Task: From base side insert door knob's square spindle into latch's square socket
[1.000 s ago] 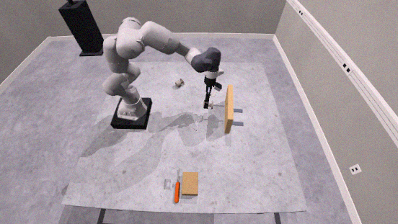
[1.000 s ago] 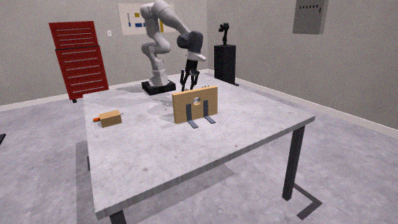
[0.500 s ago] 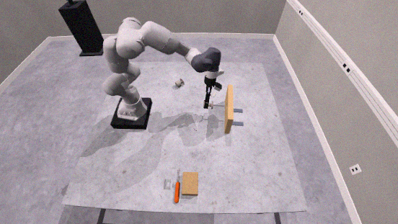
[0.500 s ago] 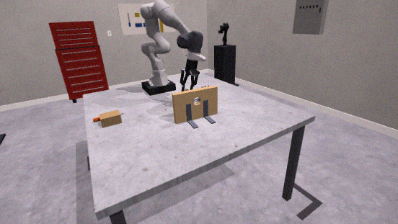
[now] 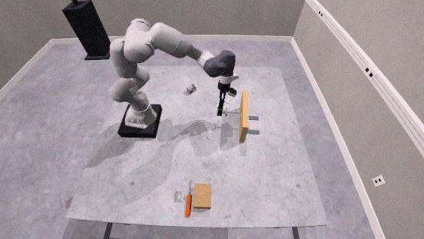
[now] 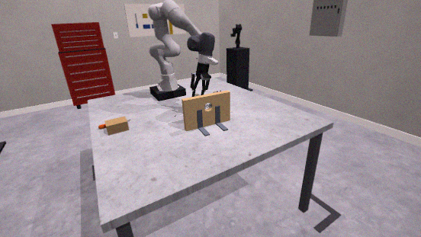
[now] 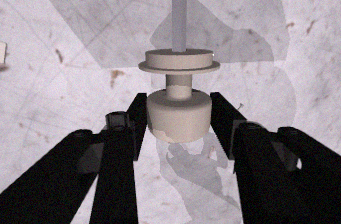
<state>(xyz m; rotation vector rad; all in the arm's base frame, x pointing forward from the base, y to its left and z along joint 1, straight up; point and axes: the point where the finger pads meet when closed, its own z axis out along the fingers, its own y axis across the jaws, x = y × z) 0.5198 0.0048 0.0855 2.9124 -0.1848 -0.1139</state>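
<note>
Now: hand 160 mm short of the latch socket, 30 mm to the left of it and 20 mm above it. Also, from my hand: wooden block (110 mm behind, 520 mm to the right, 120 mm below); then upright wooden panel (160 mm ahead, 30 mm to the right, 40 mm below); then pale chip (80 mm ahead, 200 mm to the left, 150 mm below).
</note>
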